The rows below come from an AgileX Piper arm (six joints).
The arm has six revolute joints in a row. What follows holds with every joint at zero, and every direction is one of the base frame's. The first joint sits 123 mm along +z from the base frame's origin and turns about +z. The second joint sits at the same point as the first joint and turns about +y. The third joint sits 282.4 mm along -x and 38.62 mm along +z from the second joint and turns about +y. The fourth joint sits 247.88 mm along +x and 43.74 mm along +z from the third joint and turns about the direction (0.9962, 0, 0.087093). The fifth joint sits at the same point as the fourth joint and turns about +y. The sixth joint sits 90.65 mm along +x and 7.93 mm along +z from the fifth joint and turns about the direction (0.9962, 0, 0.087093). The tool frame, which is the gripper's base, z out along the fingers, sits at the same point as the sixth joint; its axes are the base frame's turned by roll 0, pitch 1.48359 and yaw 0 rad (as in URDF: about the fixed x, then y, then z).
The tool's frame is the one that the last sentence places.
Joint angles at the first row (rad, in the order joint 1, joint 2, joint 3, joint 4, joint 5, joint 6):
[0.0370 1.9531 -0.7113 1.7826 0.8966 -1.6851]
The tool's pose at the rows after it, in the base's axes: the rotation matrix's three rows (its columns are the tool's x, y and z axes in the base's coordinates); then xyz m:
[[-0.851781 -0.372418 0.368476], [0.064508 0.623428 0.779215], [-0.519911 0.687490 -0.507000]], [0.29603 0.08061 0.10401]
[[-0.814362 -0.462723 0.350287], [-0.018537 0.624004 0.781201], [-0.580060 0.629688 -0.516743]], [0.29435 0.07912 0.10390]
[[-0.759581 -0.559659 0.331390], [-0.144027 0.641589 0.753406], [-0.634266 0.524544 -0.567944]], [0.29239 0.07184 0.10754]
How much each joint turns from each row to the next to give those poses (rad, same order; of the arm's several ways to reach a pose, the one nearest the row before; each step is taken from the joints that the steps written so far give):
[0.0000 0.0000 -0.0001 -0.0080 0.0000 -0.0559]
[-0.0064 -0.0029 0.0000 -0.0349 0.0000 -0.0865]
[-0.0181 -0.0303 -0.0028 -0.0912 -0.0463 -0.0652]

